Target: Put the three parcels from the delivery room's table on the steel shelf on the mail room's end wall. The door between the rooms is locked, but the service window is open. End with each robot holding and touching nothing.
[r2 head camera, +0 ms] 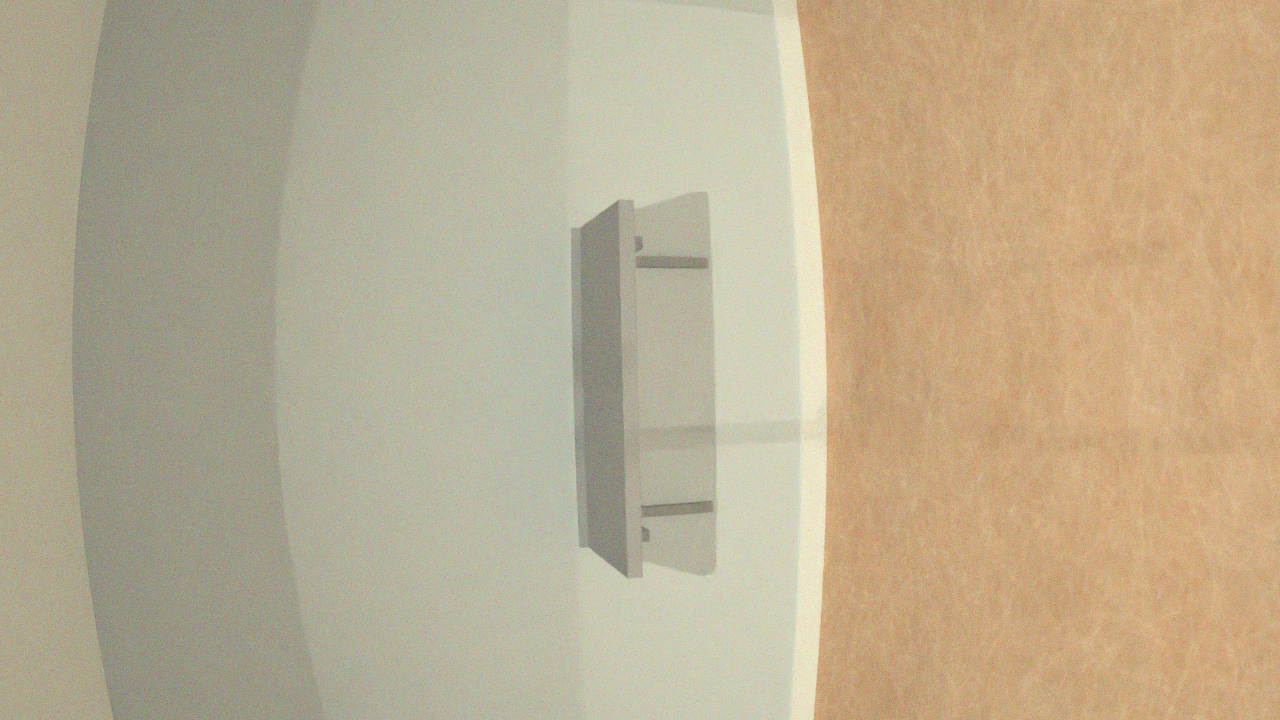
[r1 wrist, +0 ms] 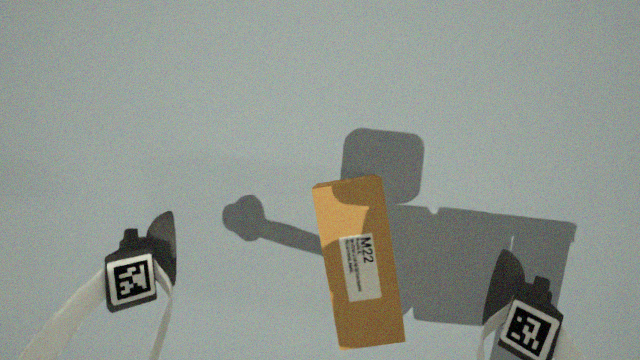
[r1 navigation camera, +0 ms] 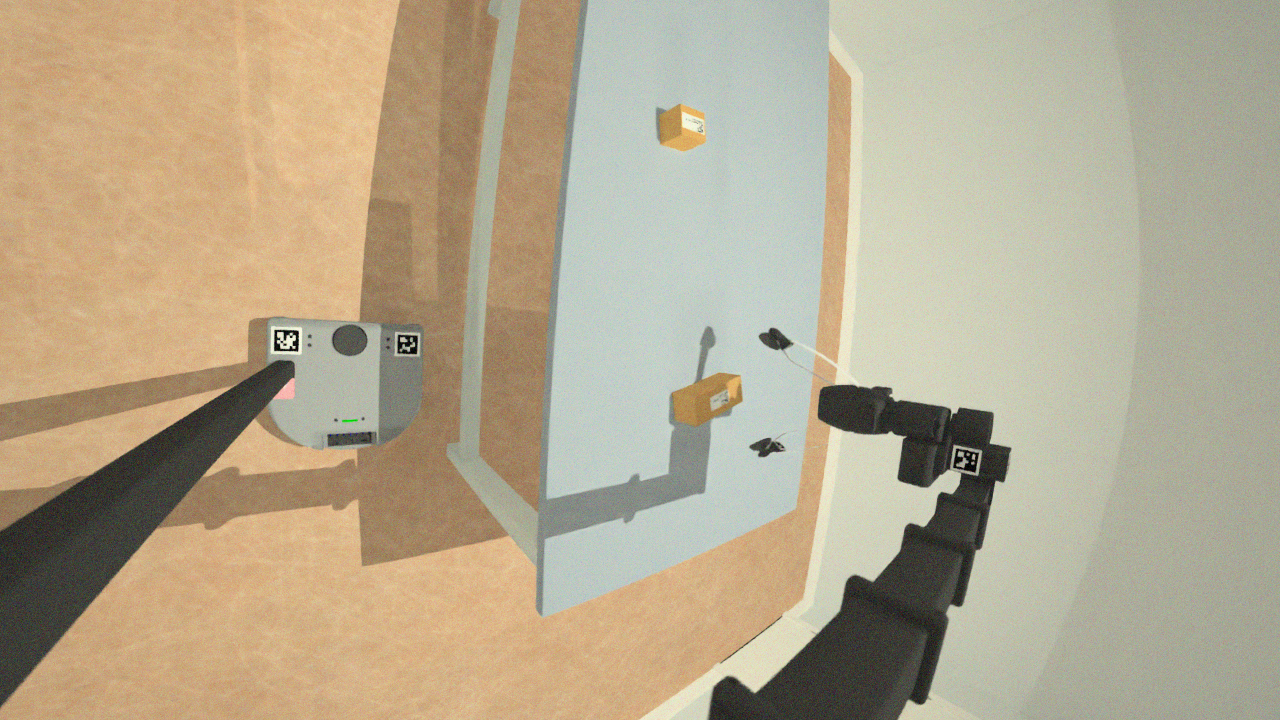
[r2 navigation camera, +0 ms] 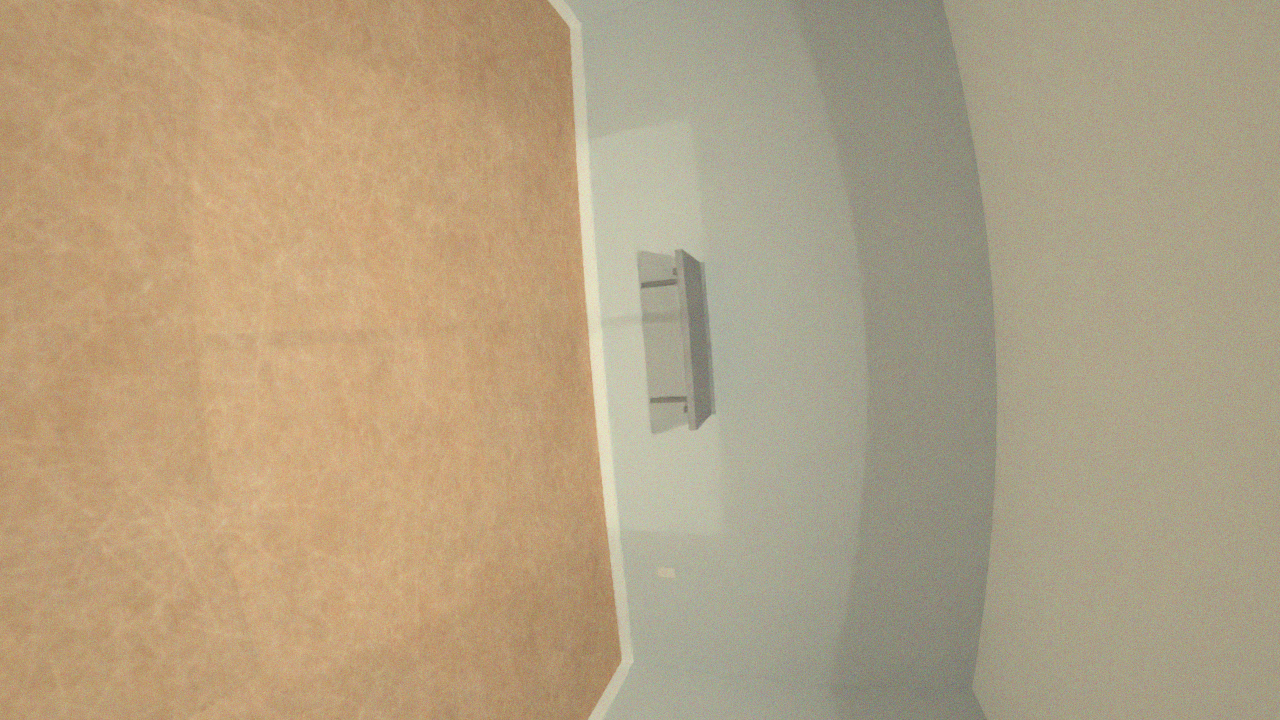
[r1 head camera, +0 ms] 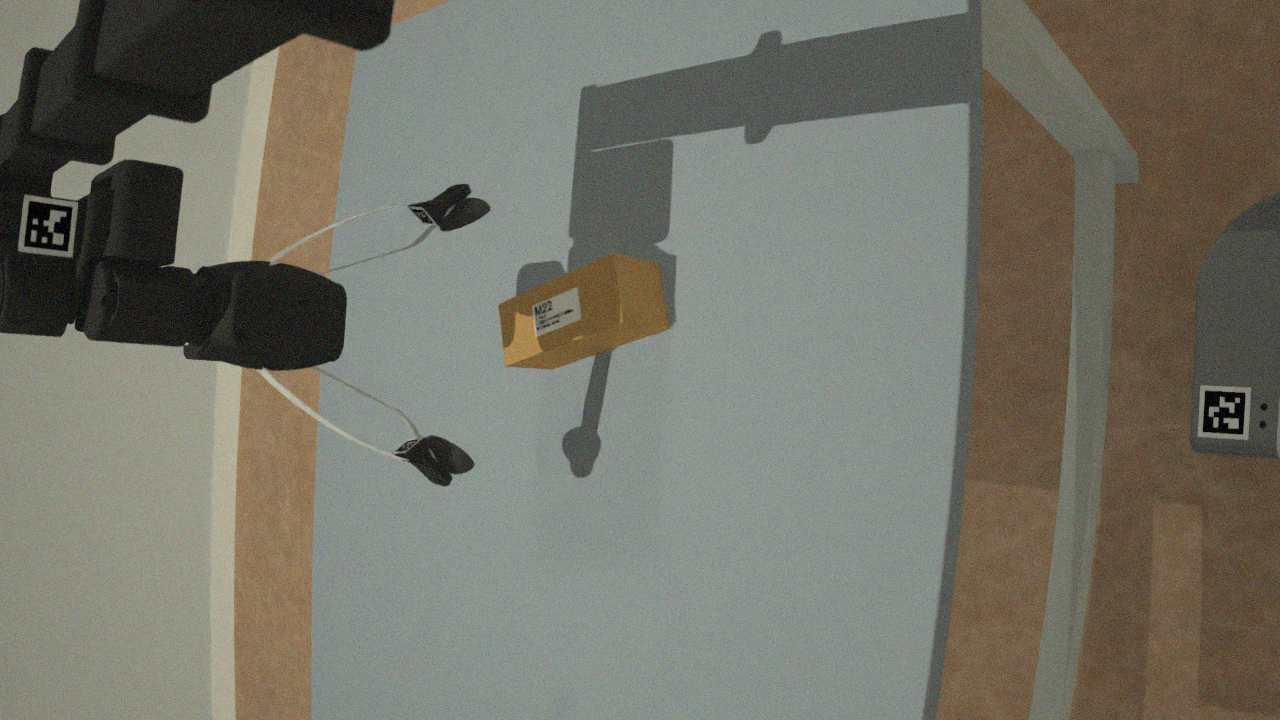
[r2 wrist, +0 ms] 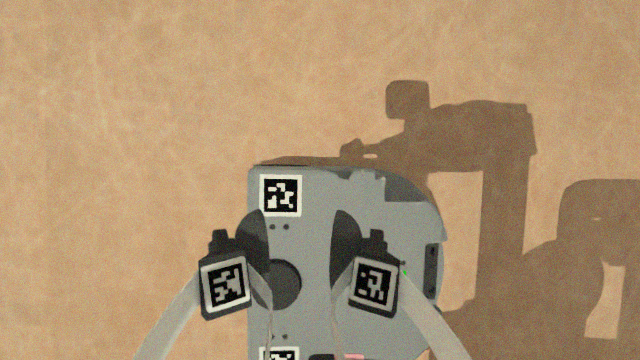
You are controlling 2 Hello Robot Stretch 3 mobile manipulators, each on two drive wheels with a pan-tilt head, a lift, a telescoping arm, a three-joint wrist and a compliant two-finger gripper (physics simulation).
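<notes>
A long orange parcel labelled M22 [r1 head camera: 595, 313] [r1 navigation camera: 702, 402] [r1 wrist: 356, 220] lies flat on the blue-grey table [r1 head camera: 760, 555] [r1 navigation camera: 662, 259] [r1 wrist: 150, 100]. A second, boxy parcel [r1 navigation camera: 682, 127] lies further along the table. The third parcel does not show. The r1 gripper [r1 head camera: 443, 334] [r1 navigation camera: 771, 392] [r1 wrist: 333, 267] is wide open above the table; in the r1 wrist view the M22 parcel shows between its fingers, below them. The steel shelf [r2 head camera: 608, 385] [r2 navigation camera: 696, 340] is on the mail room's end wall. The r2 gripper [r2 wrist: 299, 250] is partly open, above r2's own base, with nothing between its fingers.
r1's base [r1 navigation camera: 349, 385] [r1 head camera: 1239, 331] stands on the floor beside the table's long side, with its mast [r1 navigation camera: 134, 528] rising. r1's arm [r1 navigation camera: 895, 608] reaches along the wall side. r2's base [r2 wrist: 320, 190] shows below its gripper. A small wall plate [r2 navigation camera: 665, 572] is beside the shelf.
</notes>
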